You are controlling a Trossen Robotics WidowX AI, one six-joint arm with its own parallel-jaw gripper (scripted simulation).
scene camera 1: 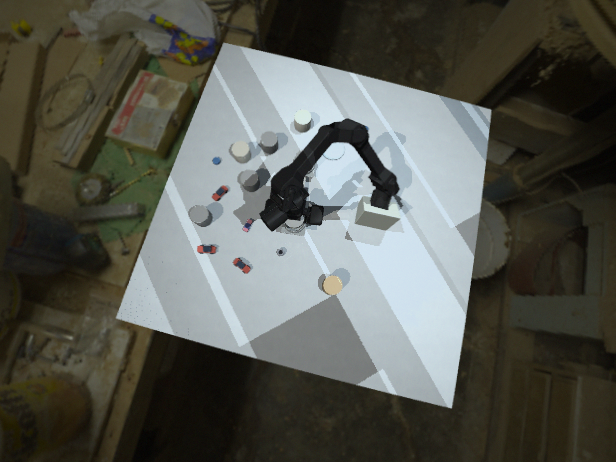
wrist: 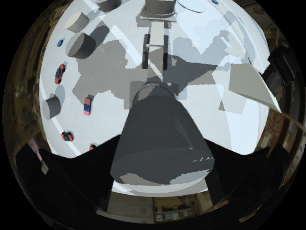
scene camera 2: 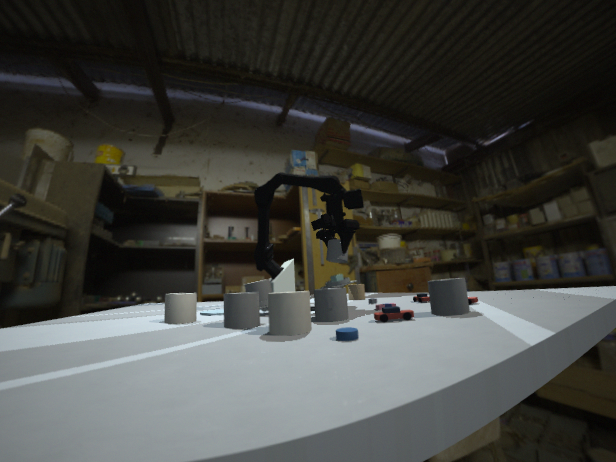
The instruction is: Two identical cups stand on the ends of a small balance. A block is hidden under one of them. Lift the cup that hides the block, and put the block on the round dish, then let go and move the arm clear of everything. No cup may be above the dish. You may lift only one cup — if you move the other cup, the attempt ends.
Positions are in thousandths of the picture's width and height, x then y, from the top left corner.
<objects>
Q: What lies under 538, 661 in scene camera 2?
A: A grey cup.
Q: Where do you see a grey cup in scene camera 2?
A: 392, 672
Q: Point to a grey cup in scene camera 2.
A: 728, 644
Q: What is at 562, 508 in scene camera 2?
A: The gripper.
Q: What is the gripper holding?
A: A grey cup.
</objects>
